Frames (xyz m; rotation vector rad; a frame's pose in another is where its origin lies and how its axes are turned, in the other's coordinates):
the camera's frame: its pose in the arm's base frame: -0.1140 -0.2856 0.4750 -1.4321 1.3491 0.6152
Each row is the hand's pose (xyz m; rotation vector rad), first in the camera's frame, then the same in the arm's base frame.
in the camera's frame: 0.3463 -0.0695 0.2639 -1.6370 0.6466 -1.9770
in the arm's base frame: 0.1053 -0.1996 0.1023 2.6048 0.9210 0.3231
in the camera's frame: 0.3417 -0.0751 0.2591 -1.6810 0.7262 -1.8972
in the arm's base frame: 0.1082 -0.2029 0.1098 2.5724 0.8222 0.2966
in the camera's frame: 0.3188 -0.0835 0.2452 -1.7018 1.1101 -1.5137
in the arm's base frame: 0.1067 -0.2075 0.1375 2.4610 0.3178 0.2787
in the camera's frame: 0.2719 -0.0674 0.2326 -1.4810 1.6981 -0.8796
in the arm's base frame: 0.0771 -0.1972 0.1779 2.1455 -0.4639 0.3829
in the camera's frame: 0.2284 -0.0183 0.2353 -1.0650 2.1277 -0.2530
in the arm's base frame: 0.0217 -0.1694 0.1994 1.6894 -1.1283 0.5267
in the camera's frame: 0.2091 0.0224 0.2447 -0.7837 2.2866 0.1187
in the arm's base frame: -0.0183 -0.1466 0.2000 1.3662 -1.4527 0.5852
